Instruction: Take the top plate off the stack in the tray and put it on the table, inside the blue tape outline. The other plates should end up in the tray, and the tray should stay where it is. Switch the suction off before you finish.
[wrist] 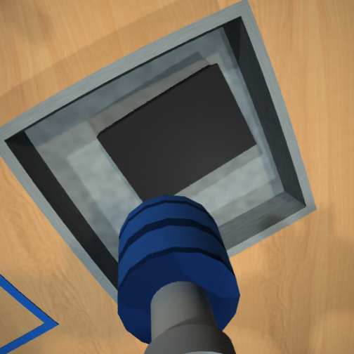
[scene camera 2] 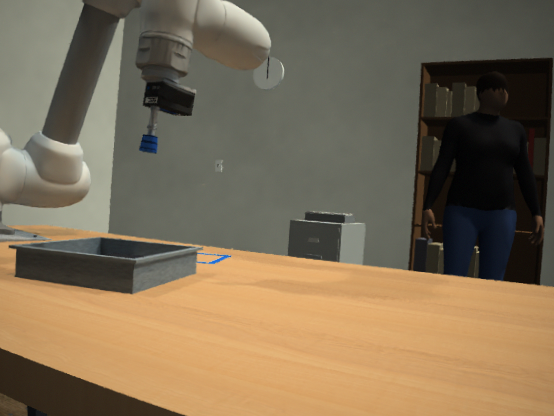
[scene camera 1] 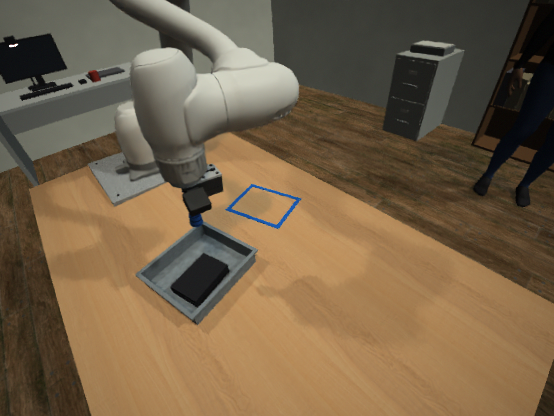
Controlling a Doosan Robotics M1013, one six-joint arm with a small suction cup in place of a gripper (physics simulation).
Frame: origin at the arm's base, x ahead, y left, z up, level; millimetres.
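Seen in the pictures: hand, its tool point: [scene camera 2: 147,151] [scene camera 1: 196,222]; arm's base, origin of its link: [scene camera 1: 148,165].
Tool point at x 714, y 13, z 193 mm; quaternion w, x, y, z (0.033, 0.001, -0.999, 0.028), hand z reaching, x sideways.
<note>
Offsets run from my tool point to a thing's middle. Level surfaces: height alone.
A black stack of plates @(10 mm back, 36 mm right, 186 mm down) [scene camera 1: 201,277] [wrist: 175,135] lies flat in the grey tray @(41 mm back, 26 mm right, 189 mm down) [scene camera 1: 230,245] [scene camera 2: 75,270] [wrist: 95,84], nearer one side; single plates cannot be told apart. The tray walls hide it in scene camera 2. The blue tape outline [scene camera 1: 276,192] [scene camera 2: 221,259] [wrist: 27,302] is on the table beside the tray, with no plate inside. My gripper, a blue suction cup [scene camera 1: 196,220] [scene camera 2: 148,145] [wrist: 170,215], is open, with nothing on it. It hangs well above the tray, pointing down, and covers the stack's near corner in the wrist view.
The wooden table @(214 mm down) [scene camera 1: 350,280] [scene camera 2: 300,340] carries the arm's base plate [scene camera 1: 112,187] behind the tray. A desk with a monitor [scene camera 1: 32,57] stands at the back left. A filing cabinet [scene camera 1: 420,90] [scene camera 2: 325,240] and a person [scene camera 1: 525,115] [scene camera 2: 482,165] are beyond the table.
</note>
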